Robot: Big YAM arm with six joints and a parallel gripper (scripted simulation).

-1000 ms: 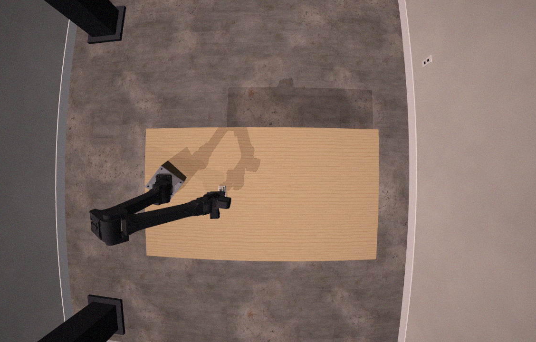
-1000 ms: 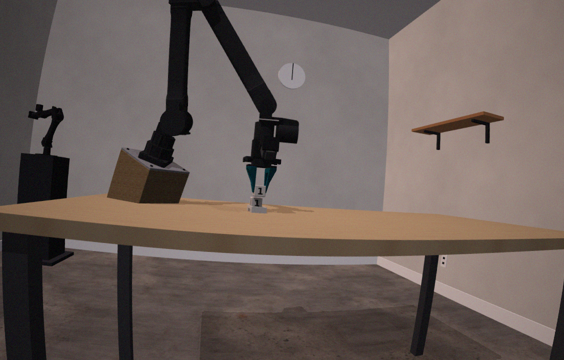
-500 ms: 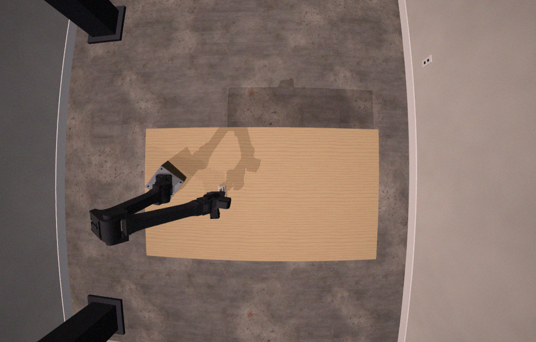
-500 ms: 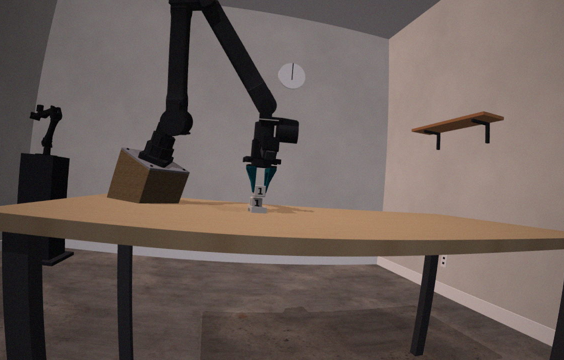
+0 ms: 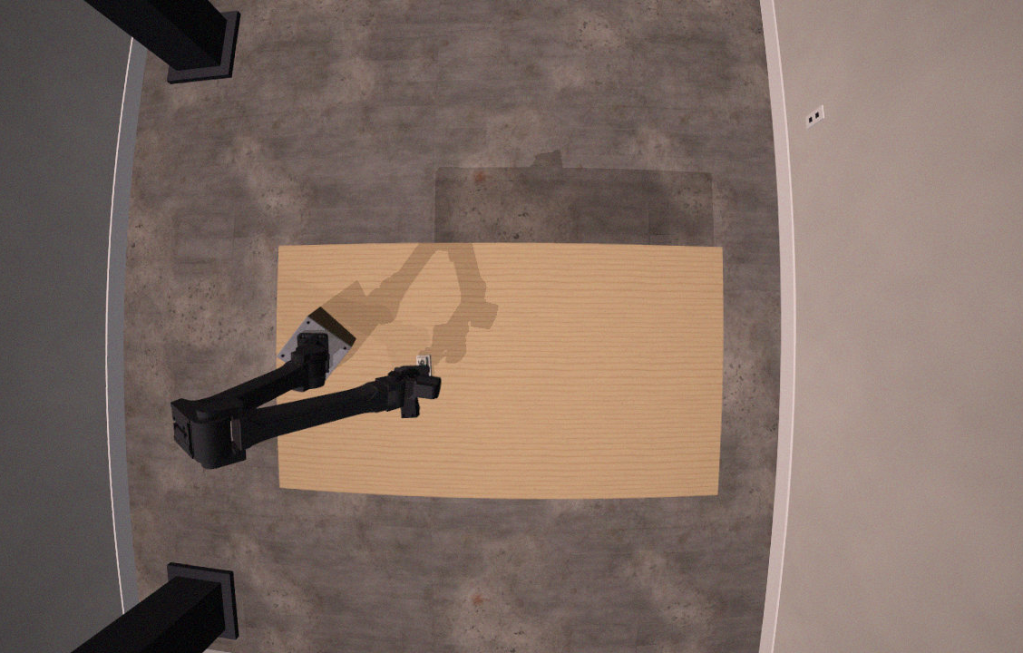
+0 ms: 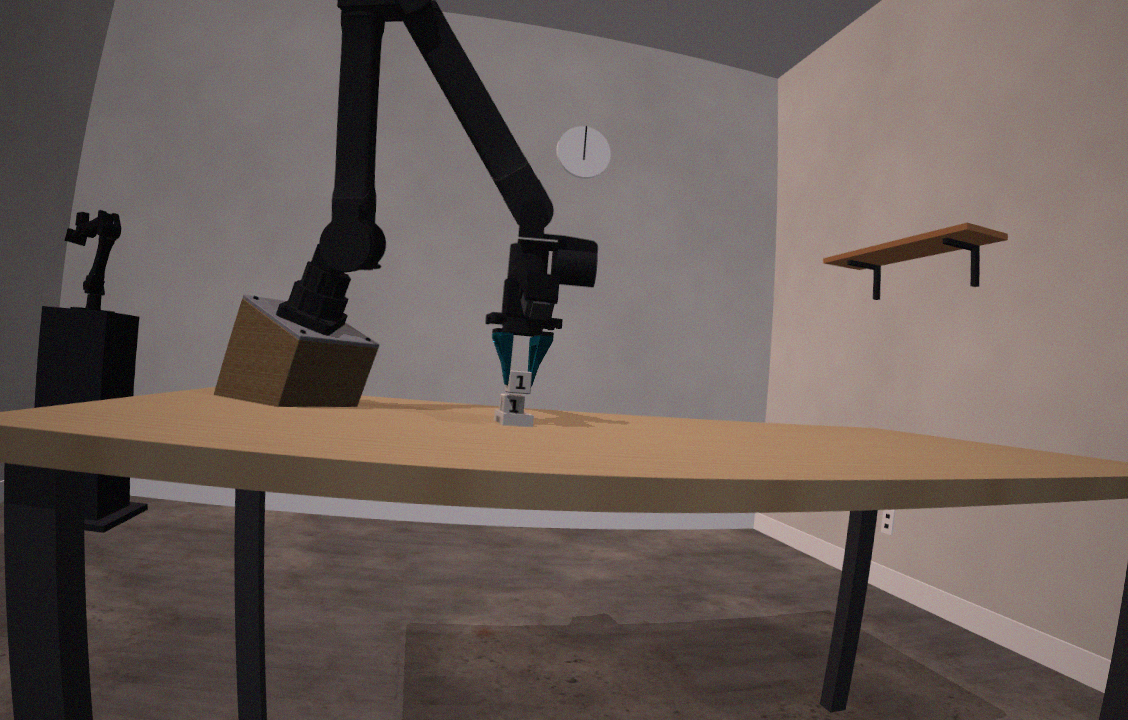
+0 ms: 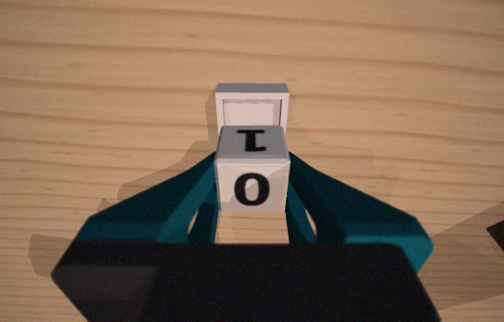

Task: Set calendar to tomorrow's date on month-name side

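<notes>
Now: hand right at the cube. Also, from my hand: white tray 6 cm below, 2 cm to the left.
</notes>
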